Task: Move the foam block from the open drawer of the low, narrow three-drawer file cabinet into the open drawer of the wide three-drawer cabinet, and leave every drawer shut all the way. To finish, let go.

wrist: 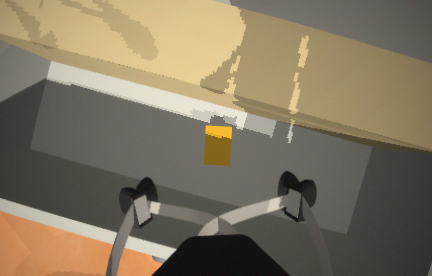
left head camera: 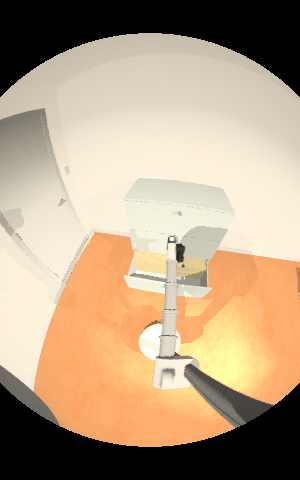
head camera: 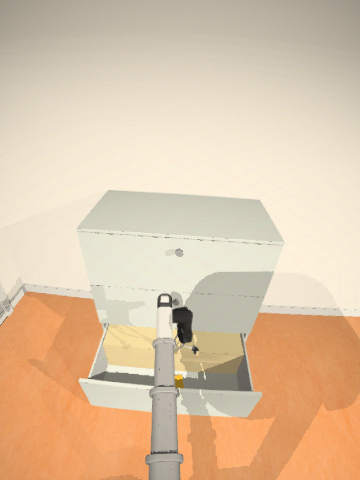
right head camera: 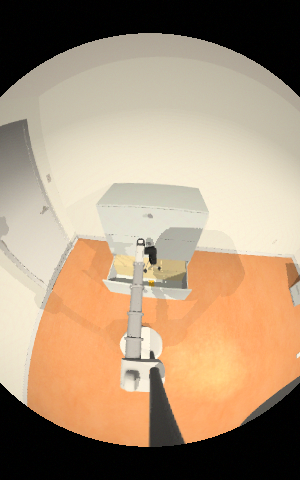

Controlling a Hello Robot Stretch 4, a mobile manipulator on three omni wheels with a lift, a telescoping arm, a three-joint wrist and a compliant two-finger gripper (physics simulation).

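Where they show: gripper, fingertip midpoint: [wrist: 217,190] [head camera: 181,355] [right head camera: 151,270]; robot's base at its link origin: [left head camera: 158,340] [right head camera: 141,343].
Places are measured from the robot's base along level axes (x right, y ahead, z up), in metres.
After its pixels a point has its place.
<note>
The wide cabinet [head camera: 175,215] @(x 0.048, y 1.099, z 1.002 m) [left head camera: 175,190] @(x 0.035, y 1.128, z 1.001 m) [right head camera: 155,195] @(x 0.107, y 1.090, z 1.001 m) stands against the wall. Its upper two drawers look shut; its bottom drawer [head camera: 120,397] @(x -0.230, y 0.593, z 0.192 m) [left head camera: 150,286] @(x -0.145, y 0.585, z 0.186 m) [right head camera: 117,289] @(x -0.297, y 0.600, z 0.131 m) is pulled out. The yellow-orange foam block [head camera: 179,381] @(x 0.093, y 0.725, z 0.079 m) [right head camera: 151,283] @(x 0.089, y 0.718, z 0.079 m) [wrist: 218,150] @(x 0.088, y 0.707, z 0.079 m) lies on that drawer's floor, near the middle of its width. My gripper [head camera: 185,347] [right head camera: 152,269] @(x 0.087, y 0.699, z 0.440 m) [wrist: 217,190] @(x 0.087, y 0.699, z 0.440 m) is open and empty, above the drawer and apart from the block. In the left head view the arm hides the block. The low, narrow file cabinet cannot be made out for certain.
My extended arm [head camera: 164,420] @(x 0.000, y 0.292, z 0.857 m) [left head camera: 170,300] @(x 0.000, y 0.271, z 0.857 m) [right head camera: 135,300] @(x 0.001, y 0.281, z 0.857 m) passes over the drawer front. A door [left head camera: 25,165] @(x -1.326, y 0.933, z 1.506 m) [right head camera: 17,175] @(x -1.314, y 1.034, z 1.451 m) is in the left wall. Part of a grey furniture piece [right head camera: 296,294] @(x 2.648, y 0.139, z 0.127 m) shows at the right edge of the right head view.
</note>
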